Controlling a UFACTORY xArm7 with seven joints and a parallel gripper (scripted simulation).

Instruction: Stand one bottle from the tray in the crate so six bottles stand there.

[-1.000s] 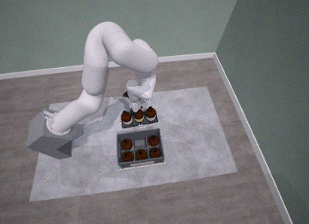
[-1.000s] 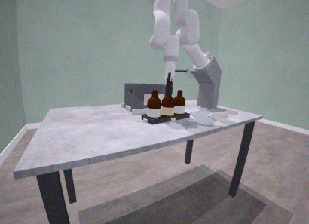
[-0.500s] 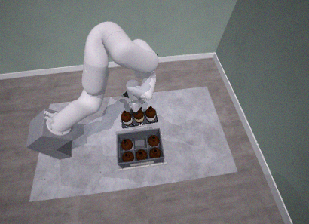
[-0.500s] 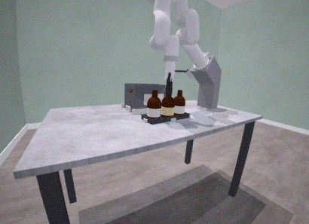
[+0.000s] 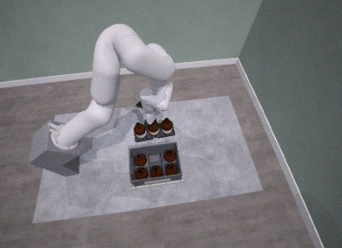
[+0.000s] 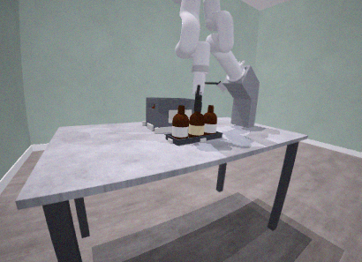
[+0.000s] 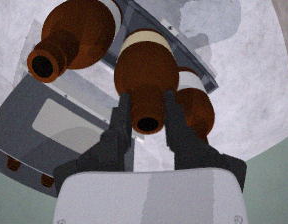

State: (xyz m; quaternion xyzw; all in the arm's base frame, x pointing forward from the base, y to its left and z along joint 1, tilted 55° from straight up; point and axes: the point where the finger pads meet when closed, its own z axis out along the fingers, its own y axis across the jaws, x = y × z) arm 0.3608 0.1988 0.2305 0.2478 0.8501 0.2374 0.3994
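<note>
Right now the glass bottle is 7 cm below my hand. The rest, counted from my hand: grey crate: 8 cm ahead, 24 cm to the right, 7 cm below; then dark tray: 14 cm below.
</note>
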